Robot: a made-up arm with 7 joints. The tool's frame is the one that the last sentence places.
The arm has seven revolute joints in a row. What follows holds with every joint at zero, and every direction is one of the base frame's. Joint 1 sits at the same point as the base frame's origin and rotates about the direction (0, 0.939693, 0.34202). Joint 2 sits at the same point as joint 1 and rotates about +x. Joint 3 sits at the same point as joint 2 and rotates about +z. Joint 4 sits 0.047 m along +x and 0.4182 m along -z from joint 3 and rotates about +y. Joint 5 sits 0.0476 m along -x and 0.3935 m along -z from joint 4 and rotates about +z. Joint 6 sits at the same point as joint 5 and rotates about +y. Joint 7 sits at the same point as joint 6 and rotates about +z. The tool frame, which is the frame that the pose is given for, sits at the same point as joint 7; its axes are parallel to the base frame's.
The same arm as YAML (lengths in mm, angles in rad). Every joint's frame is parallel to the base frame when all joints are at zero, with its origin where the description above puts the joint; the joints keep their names.
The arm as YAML. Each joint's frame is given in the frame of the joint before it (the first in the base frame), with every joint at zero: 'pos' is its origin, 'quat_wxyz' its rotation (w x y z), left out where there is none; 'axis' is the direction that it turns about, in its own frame. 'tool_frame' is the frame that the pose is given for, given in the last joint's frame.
length_unit: mm
angle_unit: rad
joints:
  - joint: joint 1
    pos: [0.0, 0.0, 0.0]
    axis: [0.0, 0.9397, 0.342]
  - joint: joint 2
    pos: [0.0, 0.0, 0.0]
    axis: "+x"
  - joint: joint 3
    pos: [0.0, 0.0, 0.0]
    axis: "+z"
  - joint: joint 4
    pos: [47.0, 0.0, -418.2]
    axis: "+y"
  - joint: joint 5
    pos: [-47.6, 0.0, -393.5]
    axis: "+z"
  - joint: joint 6
    pos: [0.0, 0.0, 0.0]
    axis: "+y"
  - joint: joint 7
    pos: [0.0, 0.0, 0.0]
    axis: "+z"
tool_frame:
  pos: [0.0, 0.0, 0.0]

